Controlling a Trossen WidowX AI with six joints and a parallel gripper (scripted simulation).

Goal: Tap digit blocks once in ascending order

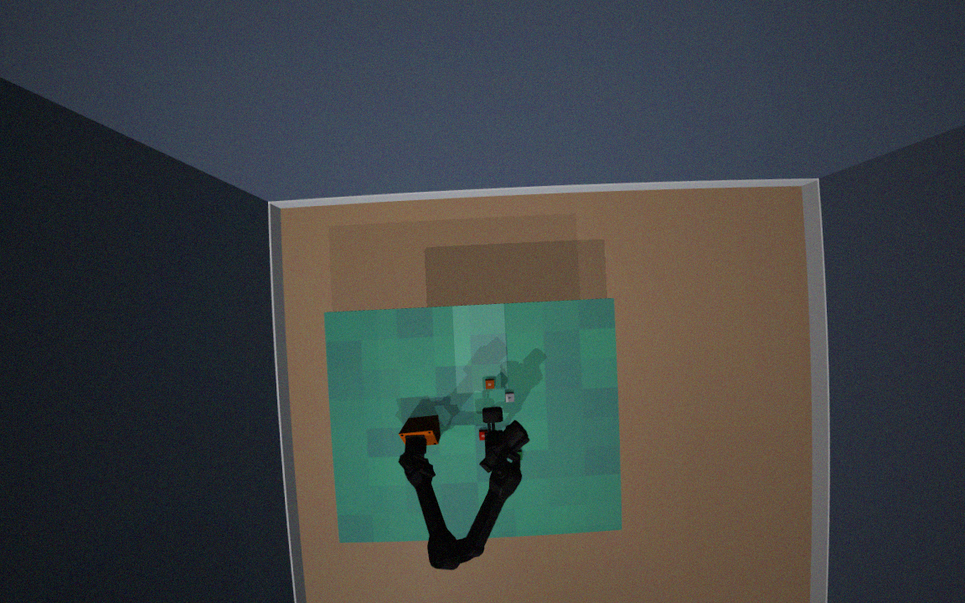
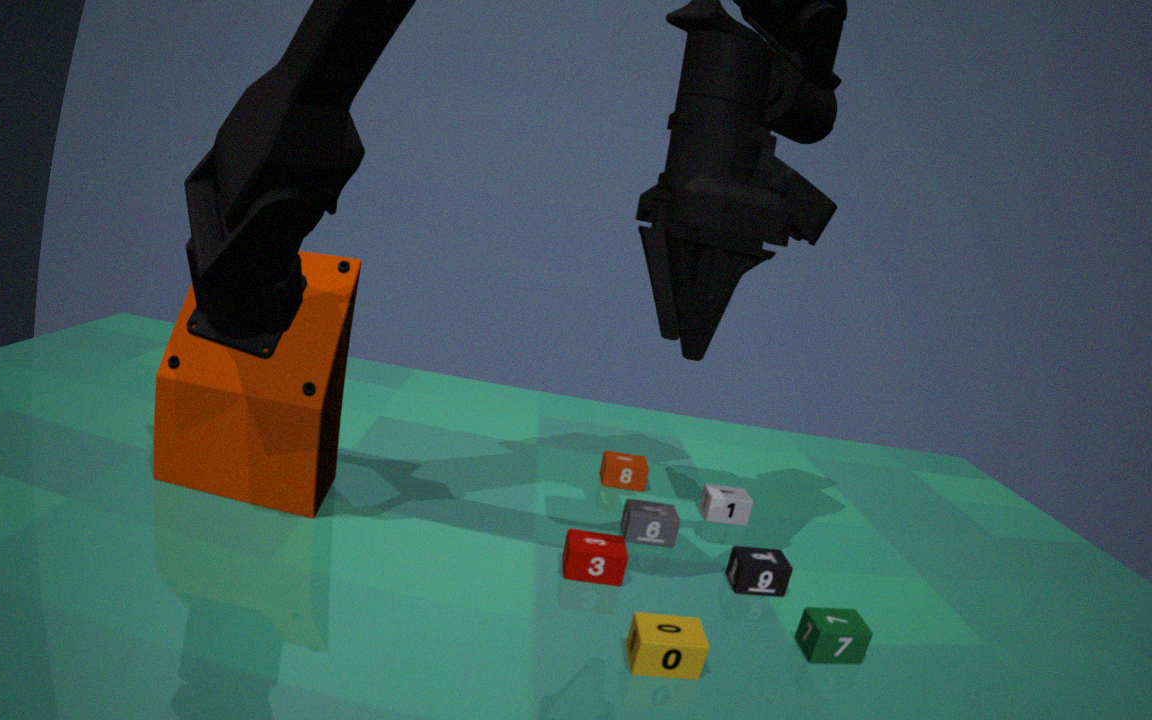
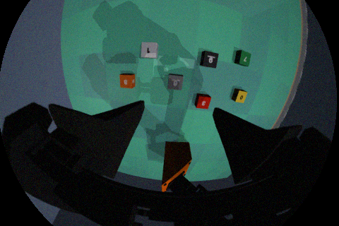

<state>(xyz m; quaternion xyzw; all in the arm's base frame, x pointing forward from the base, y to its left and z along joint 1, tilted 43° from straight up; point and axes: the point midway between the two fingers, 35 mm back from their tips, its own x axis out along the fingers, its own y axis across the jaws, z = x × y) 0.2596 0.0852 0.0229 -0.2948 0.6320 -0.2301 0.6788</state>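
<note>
Right now my gripper tip is 180 mm to the left of the yellow block and 110 mm above it. The rest, counted from my gripper tip: light grey block 110 mm below, 70 mm to the left, 70 mm ahead; red block 110 mm below, 70 mm to the right, 30 mm behind; black block 110 mm below, 70 mm ahead, 60 mm to the right.
</note>
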